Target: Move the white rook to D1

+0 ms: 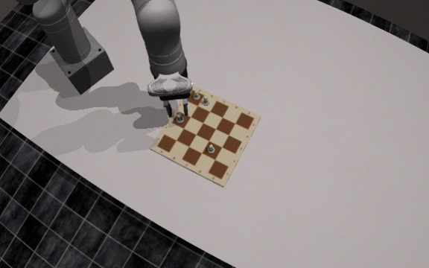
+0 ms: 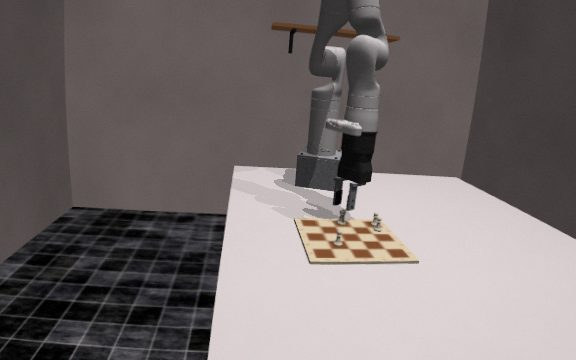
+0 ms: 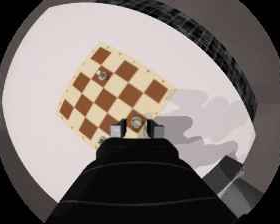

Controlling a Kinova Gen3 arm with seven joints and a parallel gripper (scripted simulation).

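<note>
Now: hand 80 mm short of the chessboard, 60 mm above it and 10 mm to the right of it.
</note>
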